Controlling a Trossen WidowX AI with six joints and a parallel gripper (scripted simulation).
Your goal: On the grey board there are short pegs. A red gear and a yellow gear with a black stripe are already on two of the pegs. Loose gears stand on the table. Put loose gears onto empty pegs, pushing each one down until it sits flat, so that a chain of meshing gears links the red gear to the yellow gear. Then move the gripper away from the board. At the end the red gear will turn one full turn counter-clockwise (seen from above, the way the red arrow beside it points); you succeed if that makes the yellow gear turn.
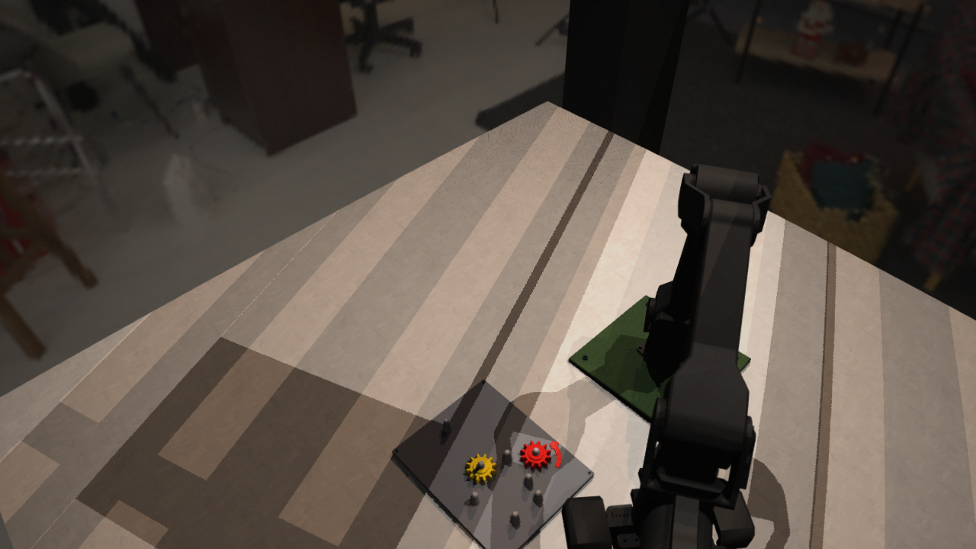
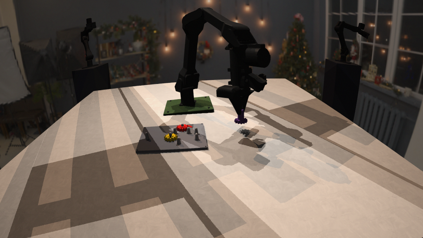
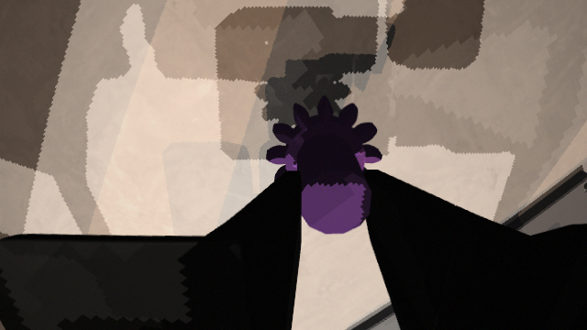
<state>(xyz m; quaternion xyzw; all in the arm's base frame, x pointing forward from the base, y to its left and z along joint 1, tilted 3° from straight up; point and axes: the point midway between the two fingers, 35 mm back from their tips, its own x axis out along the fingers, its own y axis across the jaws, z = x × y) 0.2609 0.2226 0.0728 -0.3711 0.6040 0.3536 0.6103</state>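
Right now my gripper tip is 21 cm to the left of the yellow striped gear, 8 cm short of it and 4 cm above it. Also, from my gripper tip: red arrow (18 cm to the right, 5 cm below, 2 cm behind); then red gear (19 cm to the right, 5 cm below, 1 cm ahead); then purple gear (1 cm below).
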